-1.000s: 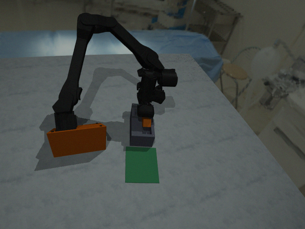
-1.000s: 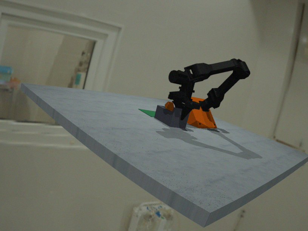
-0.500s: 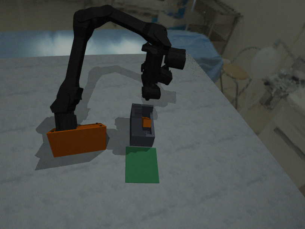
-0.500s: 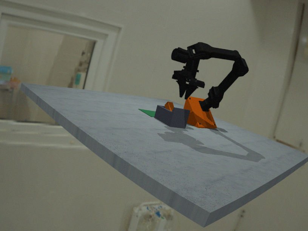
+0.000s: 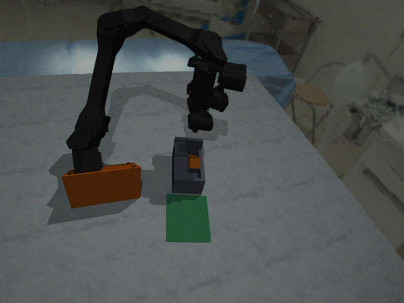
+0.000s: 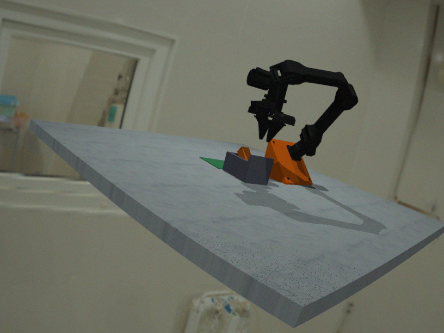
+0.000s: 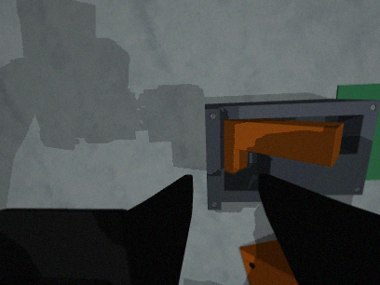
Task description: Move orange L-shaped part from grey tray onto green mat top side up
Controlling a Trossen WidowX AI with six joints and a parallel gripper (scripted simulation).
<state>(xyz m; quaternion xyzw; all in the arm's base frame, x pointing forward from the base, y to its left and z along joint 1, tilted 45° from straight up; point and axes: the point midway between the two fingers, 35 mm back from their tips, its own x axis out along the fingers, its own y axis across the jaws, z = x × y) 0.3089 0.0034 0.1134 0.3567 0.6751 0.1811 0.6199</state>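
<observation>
Now: gripper tip 2 cm past the orange l-shaped part, 4 cm to the left of it and 10 cm above it. Also, from my gripper tip: green mat 6 cm behind, 21 cm to the right, 16 cm below.
</observation>
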